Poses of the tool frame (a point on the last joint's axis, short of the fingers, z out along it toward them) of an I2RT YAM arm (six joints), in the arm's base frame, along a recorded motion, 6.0 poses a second.
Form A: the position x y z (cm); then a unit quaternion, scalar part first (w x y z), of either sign.
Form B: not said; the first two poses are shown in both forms.
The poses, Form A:
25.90, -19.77, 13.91, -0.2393, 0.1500, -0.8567, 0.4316
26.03, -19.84, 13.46, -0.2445, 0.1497, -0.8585, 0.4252
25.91, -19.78, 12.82, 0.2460, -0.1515, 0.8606, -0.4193
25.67, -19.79, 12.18, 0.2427, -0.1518, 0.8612, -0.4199
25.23, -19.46, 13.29, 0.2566, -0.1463, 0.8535, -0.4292
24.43, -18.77, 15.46, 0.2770, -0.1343, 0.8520, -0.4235
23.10, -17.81, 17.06, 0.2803, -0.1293, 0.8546, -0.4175
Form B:
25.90, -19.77, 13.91, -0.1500, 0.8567, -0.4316, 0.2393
26.03, -19.84, 13.46, -0.1497, 0.8585, -0.4252, 0.2445
25.91, -19.78, 12.82, -0.1515, 0.8606, -0.4193, 0.2460
25.67, -19.79, 12.18, -0.1518, 0.8612, -0.4199, 0.2427
25.23, -19.46, 13.29, -0.1463, 0.8535, -0.4292, 0.2566
24.43, -18.77, 15.46, -0.1343, 0.8520, -0.4235, 0.2770
23.10, -17.81, 17.06, -0.1293, 0.8546, -0.4175, 0.2803

